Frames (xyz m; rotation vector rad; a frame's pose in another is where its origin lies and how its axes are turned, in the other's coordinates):
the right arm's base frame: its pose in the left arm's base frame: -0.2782 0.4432 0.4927 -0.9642 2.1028 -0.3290
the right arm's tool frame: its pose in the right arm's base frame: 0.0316 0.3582 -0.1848 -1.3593 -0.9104 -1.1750
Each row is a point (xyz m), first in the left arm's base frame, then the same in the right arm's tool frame.
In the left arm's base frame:
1: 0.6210 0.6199 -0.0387
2: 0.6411 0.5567 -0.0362
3: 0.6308 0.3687 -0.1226
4: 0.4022 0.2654 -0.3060
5: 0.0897 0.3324 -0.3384
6: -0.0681 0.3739 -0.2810
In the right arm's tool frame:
1: 1.1747 -0.4476 -0.4003
2: 1.1957 -0.4067 -0.4482
3: 1.2774 -0.2219 -0.4938
4: 1.2672 0.0308 -0.3133
5: 1.0672 0.1397 -0.0867
6: 0.9123 0.1658 -0.0142

